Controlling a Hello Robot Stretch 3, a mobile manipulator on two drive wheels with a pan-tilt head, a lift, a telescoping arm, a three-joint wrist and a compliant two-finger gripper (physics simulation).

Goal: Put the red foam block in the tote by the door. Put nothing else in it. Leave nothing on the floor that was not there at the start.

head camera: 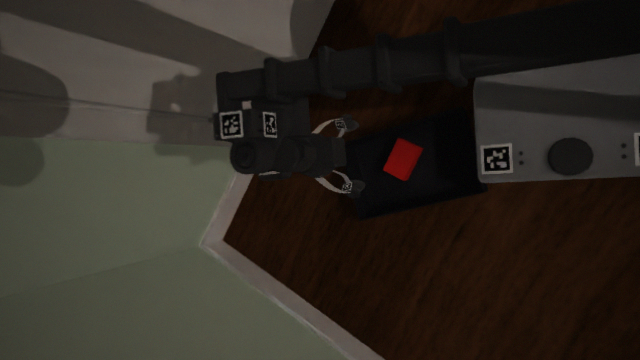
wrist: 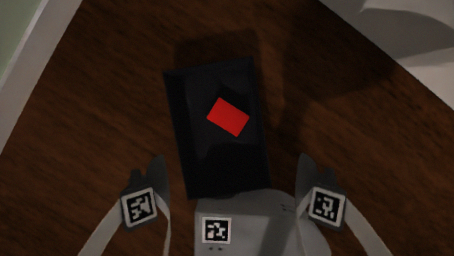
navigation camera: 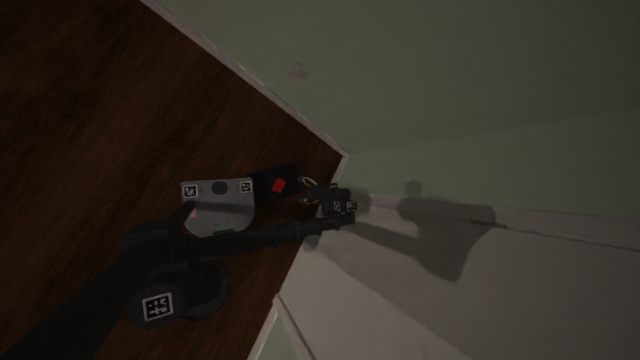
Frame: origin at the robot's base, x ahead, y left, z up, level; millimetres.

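Seen in the pictures: gripper, fingertip midpoint: (head camera: 354,156) (navigation camera: 300,189); robot's base at its link origin: (head camera: 567,155) (navigation camera: 219,187).
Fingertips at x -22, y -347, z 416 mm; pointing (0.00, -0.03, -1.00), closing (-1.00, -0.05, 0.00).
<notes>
Offsets run from my fingertips to a thing's top centre.
The red foam block {dx +4, dy -13, dz -368 mm} (head camera: 403,159) (navigation camera: 279,185) (wrist: 228,117) lies flat inside the black tote {dx +24, dy +14, dz -316 mm} (head camera: 452,187) (navigation camera: 265,195) (wrist: 220,185), turned at an angle to its walls. The tote stands on the wooden floor against the robot's base. My gripper (head camera: 352,156) (navigation camera: 301,190) (wrist: 231,172) is open, with nothing between its fingers. It hangs well above the floor, near the tote's end that faces the wall corner. In the wrist view the block lies beyond the fingertips, apart from both of them.
The grey robot base (head camera: 530,115) (navigation camera: 220,207) (wrist: 250,225) adjoins the tote's near end. Green walls (head camera: 125,200) (navigation camera: 450,75) with a pale skirting board (head camera: 285,295) (navigation camera: 250,77) meet in a corner past the gripper. A pale door-like panel (navigation camera: 400,300) stands close to the arm's end.
</notes>
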